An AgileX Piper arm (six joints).
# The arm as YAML. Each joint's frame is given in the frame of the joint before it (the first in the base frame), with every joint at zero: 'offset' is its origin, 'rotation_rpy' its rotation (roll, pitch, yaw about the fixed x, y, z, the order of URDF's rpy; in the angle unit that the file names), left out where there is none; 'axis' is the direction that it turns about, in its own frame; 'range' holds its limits. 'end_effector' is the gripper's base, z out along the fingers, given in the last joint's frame.
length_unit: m
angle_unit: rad
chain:
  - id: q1
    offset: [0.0, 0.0, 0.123]
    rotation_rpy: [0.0, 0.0, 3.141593]
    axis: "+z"
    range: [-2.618, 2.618]
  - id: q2
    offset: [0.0, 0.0, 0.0]
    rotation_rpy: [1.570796, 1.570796, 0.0]
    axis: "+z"
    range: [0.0, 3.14]
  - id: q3
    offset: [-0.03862, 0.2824, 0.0]
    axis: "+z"
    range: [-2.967, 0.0]
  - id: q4
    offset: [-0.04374, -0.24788, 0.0]
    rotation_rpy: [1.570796, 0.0, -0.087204]
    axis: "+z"
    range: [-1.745, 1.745]
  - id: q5
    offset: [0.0, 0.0, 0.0]
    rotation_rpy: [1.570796, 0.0, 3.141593]
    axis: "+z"
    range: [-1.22, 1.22]
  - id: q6
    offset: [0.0, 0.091, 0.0]
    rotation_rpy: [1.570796, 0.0, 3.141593]
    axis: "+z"
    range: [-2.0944, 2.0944]
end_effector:
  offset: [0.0, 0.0, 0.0]
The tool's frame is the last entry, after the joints.
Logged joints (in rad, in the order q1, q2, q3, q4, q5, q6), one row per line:
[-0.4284, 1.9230, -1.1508, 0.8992, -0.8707, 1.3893]
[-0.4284, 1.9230, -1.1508, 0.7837, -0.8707, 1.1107]
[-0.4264, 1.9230, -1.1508, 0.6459, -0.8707, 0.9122]
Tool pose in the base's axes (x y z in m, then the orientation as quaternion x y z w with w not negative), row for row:
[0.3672, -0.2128, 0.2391, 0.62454, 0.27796, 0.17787, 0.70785]
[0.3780, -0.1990, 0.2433, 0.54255, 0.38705, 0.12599, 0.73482]
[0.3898, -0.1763, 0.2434, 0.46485, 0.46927, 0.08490, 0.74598]
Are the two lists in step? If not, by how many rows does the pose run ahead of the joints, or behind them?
The pose runs 2 rows ahead of the joints: the pose in row i belongs to the joints in row i + 2.
